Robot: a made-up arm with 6 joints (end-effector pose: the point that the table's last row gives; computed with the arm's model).
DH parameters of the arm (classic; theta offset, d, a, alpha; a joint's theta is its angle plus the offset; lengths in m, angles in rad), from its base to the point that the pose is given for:
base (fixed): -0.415 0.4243 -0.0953 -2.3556
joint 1: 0 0.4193 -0.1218 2.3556
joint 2: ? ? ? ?
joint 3: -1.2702 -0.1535 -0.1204 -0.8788
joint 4: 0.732 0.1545 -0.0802 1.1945
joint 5: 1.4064 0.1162 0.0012 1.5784
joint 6: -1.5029 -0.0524 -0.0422 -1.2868
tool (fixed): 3.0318 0.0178 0 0
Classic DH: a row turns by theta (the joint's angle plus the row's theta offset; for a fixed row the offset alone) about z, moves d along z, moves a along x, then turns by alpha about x.
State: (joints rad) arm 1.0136 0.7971 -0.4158 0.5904 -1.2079 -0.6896
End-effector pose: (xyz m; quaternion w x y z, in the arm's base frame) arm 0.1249 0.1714 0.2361 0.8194 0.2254 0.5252 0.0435
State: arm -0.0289 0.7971 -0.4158 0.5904 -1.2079 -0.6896
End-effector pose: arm 0.0834 0.2783 0.3173 0.8967 -0.1198 0.2767 0.3241
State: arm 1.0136 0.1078 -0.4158 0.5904 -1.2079 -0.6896
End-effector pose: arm 0.0143 0.1554 0.2923 0.7359 0.2286 0.5695 -0.2861
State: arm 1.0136 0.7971 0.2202 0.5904 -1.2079 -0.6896
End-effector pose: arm 0.0871 0.1253 0.3093 0.8604 0.0744 0.4526 -0.2221
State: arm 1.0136 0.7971 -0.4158 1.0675 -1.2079 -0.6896
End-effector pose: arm 0.1802 0.1773 0.2204 0.8740 0.2835 0.3749 -0.1230
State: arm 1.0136 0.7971 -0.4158 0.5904 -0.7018 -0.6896
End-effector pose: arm 0.0943 0.1675 0.2369 0.7227 0.3040 0.5988 -0.1633
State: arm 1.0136 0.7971 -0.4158 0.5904 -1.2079 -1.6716
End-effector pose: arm 0.1321 0.1429 0.2674 0.9535 0.1896 0.1264 -0.1974
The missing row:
joint 2: -0.5604 0.2334 0.0267 2.394
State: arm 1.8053 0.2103 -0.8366 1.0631 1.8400 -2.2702
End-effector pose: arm 0.1308 0.1420 0.2475 0.6540 0.3032 -0.5403 0.4341
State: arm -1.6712 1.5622 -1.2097 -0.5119 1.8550 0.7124
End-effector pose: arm -0.1755 0.3464 0.2258 0.8708 -0.3978 0.1916 -0.2162
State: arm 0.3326 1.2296 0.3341 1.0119 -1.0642 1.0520
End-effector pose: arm 0.1192 0.2712 0.3228 0.6245 -0.0321 0.7237 0.2920
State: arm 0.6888 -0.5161 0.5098 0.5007 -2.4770 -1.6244
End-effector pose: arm -0.0114 0.2681 0.4739 0.8621 -0.4168 0.2234 -0.1820
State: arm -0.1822 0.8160 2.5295 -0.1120 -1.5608 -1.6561
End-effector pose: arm -0.2237 0.3595 0.2508 0.5177 -0.3639 -0.5018 -0.5897
